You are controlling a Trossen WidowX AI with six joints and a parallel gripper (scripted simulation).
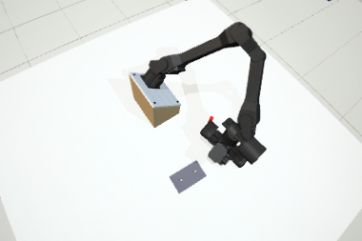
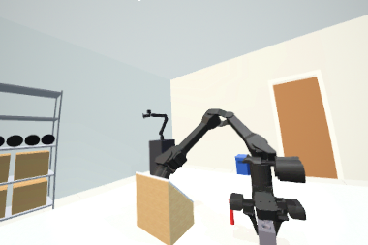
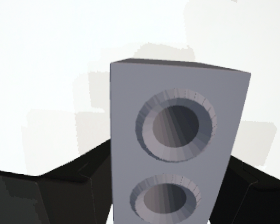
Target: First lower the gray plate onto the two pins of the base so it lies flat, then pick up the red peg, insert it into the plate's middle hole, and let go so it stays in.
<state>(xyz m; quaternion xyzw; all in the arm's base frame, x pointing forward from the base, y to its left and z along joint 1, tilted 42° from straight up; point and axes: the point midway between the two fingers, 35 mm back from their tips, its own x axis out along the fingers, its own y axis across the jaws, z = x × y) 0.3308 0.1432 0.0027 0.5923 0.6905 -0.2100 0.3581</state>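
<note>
The flat gray base is 10 mm ahead of my gripper tip, 150 mm to the right of it and 10 mm below it. The rest, counted from my gripper tip: red peg 110 mm behind, 30 mm to the left, 20 mm above; gray plate 30 mm above.
</note>
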